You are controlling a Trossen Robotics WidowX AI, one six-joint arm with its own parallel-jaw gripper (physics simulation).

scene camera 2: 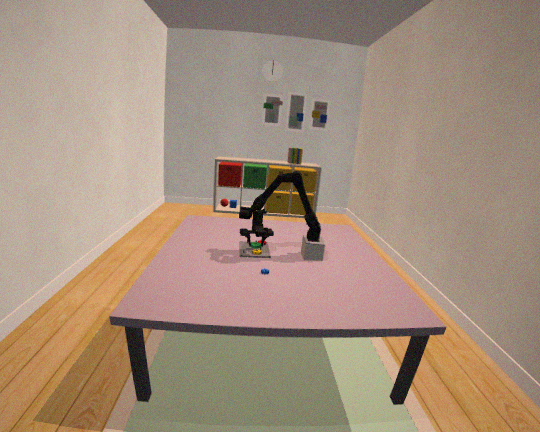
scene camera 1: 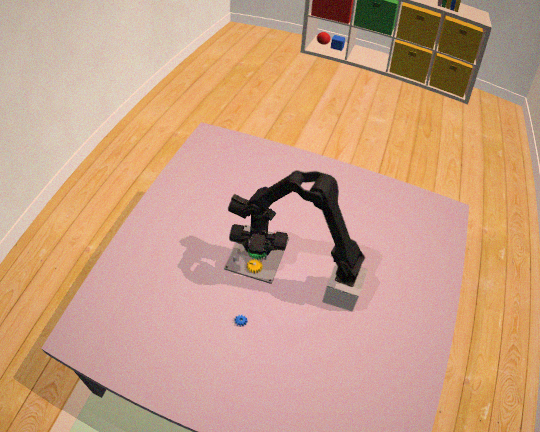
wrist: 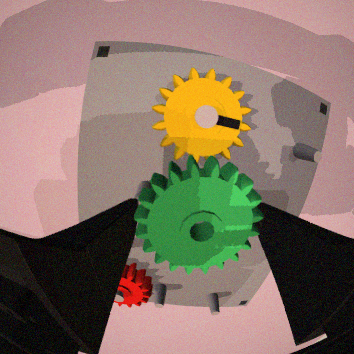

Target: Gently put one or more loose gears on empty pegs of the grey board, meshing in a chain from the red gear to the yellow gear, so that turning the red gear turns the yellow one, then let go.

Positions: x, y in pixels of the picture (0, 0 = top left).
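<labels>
Green gear (wrist: 226, 202), gripped by my gripper (scene camera 1: 257, 252).
</labels>
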